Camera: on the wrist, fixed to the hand. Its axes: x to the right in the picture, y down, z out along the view.
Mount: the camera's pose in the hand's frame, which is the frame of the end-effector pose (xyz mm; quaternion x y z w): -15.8 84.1 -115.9 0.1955 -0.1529 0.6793 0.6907
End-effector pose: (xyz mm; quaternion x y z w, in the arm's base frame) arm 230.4 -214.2 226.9 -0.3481 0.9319 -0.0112 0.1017
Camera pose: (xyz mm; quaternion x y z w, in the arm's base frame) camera 164.8 -146.0 335.5 0.4107 0.8623 -0.0676 0.2884
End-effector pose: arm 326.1 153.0 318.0 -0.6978 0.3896 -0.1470 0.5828
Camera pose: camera 208.1 81.9 276.1 -0.1258 0.6252 0.3249 0.6984
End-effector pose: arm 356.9 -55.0 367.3 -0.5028 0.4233 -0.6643 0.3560
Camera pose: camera 252.3 -49.8 268.3 -0.0917 0.4496 -0.2229 0.8601
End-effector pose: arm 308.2 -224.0 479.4 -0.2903 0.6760 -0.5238 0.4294
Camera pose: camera 217.8 -133.7 412.8 0.2625 0.4960 -0.1579 0.8125
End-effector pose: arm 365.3 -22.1 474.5 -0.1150 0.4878 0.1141 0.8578
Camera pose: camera 237.6 20.5 423.2 0.4371 0.3062 0.5837 0.6120
